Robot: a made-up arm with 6 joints.
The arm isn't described. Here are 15 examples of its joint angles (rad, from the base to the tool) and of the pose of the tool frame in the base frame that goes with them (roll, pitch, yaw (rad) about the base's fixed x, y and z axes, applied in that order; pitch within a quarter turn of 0, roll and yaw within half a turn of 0; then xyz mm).
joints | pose
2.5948 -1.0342 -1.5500 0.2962 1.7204 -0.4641 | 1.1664 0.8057 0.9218 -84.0 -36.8 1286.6
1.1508 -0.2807 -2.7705 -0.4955 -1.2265 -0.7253 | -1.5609 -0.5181 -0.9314 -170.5 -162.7 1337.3
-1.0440 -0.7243 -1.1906 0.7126 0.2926 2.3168 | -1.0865 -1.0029 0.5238 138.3 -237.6 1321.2
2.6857 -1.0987 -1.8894 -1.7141 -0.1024 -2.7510 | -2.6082 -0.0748 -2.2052 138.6 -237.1 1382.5
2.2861 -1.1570 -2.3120 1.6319 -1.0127 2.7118 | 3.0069 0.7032 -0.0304 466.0 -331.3 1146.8
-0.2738 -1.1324 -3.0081 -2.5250 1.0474 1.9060 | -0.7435 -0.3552 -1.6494 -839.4 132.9 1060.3
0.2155 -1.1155 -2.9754 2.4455 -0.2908 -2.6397 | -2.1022 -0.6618 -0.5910 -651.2 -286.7 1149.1
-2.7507 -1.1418 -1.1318 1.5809 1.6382 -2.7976 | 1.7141 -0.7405 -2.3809 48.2 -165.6 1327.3
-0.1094 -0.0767 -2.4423 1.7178 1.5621 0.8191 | -1.4125 0.5099 2.8583 237.4 118.0 1490.1
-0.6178 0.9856 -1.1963 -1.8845 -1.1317 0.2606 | 1.2132 1.1120 -1.0158 455.8 -177.2 429.0
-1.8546 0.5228 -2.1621 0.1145 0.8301 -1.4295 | 1.1945 0.0572 -3.0833 -232.1 -835.8 1026.7
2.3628 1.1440 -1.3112 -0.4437 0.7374 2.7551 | 0.8284 0.6371 -2.5162 -435.9 325.9 141.7
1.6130 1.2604 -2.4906 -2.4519 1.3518 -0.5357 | -2.6648 -1.0809 -2.5840 17.5 958.5 644.1
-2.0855 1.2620 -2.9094 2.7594 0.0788 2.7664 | 2.1949 0.3518 2.9332 -542.7 -760.9 717.1
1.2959 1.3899 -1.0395 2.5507 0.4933 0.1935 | 0.5290 -0.0314 2.0707 69.3 262.9 49.0
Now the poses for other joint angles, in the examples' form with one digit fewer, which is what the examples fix.
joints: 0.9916 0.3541 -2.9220 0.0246 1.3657 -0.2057
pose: 1.598 0.970 -0.734 268 449 1378
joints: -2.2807 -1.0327 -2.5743 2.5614 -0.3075 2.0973
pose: -2.643 0.035 1.995 234 450 1319
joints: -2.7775 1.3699 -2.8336 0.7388 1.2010 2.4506
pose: 0.563 -0.538 -1.890 -853 -457 609
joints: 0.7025 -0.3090 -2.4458 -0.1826 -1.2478 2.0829
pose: 2.677 0.010 2.323 -150 -9 1396
